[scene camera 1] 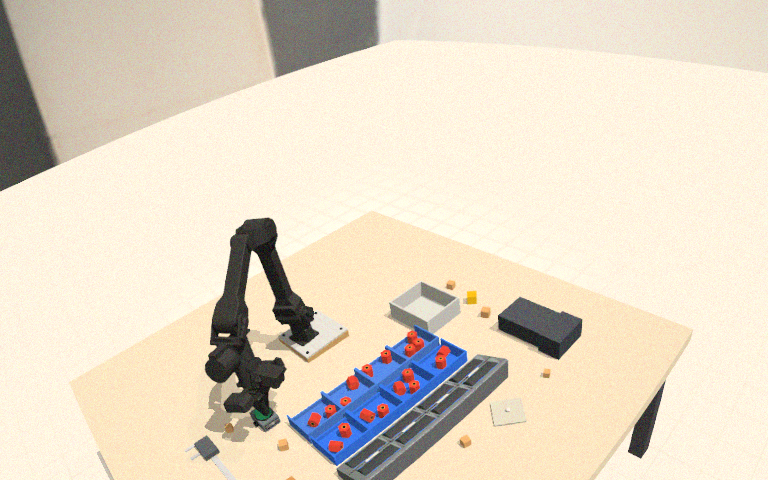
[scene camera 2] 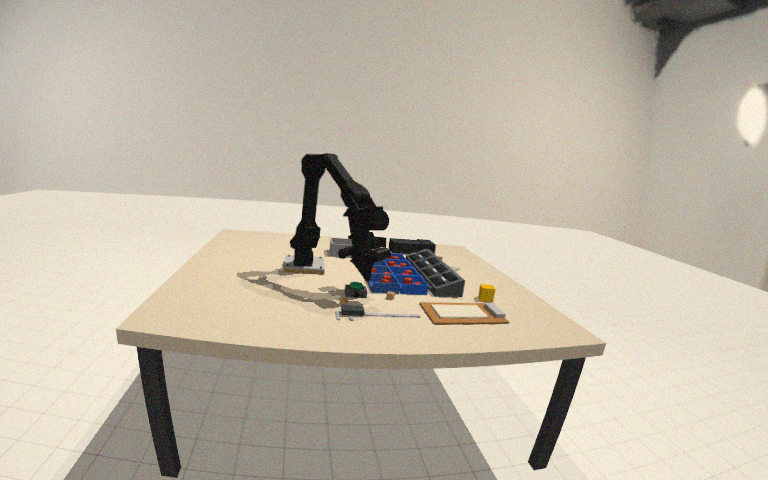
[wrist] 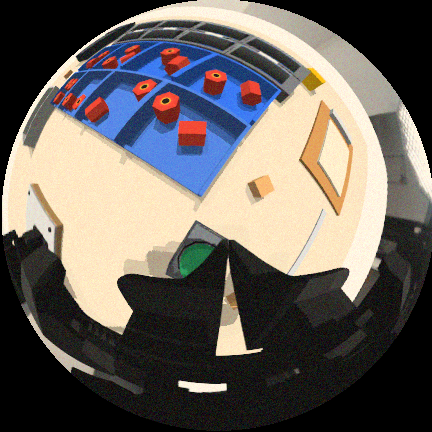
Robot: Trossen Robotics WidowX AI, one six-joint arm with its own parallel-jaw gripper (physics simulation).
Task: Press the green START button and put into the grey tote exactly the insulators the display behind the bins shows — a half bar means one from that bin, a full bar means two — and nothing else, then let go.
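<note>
My gripper is shut and empty, pointing down at the green START button. In the wrist view a finger hides part of the button; contact cannot be told. The blue bins hold red insulators, such as one upright and one on its side in the nearest bin. The dark grey display stands behind the bins; its windows show thin pale strips, their lengths too small to read. The grey tote looks empty inside.
A black block stands beyond the tote. Small orange cubes lie around the button and bins. A caliper-like tool and a clipboard lie near the button. Yellow cubes stand farther off.
</note>
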